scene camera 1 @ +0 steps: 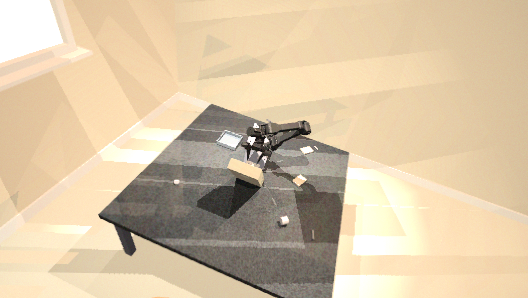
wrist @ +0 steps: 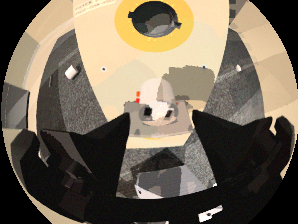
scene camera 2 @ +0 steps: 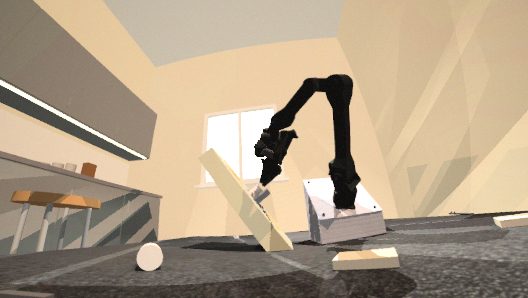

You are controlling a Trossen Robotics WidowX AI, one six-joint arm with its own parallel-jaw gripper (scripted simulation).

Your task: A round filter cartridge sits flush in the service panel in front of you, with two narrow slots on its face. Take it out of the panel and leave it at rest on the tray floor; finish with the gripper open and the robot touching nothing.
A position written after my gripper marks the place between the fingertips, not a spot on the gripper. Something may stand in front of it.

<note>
My gripper (scene camera 2: pixel 262 184) is open, with nothing in its grasp. Further things: a round filter cartridge (wrist: pixel 156 106) and a tan service panel (wrist: pixel 119 52).
My gripper is seen too in the wrist view (wrist: pixel 162 115).
</note>
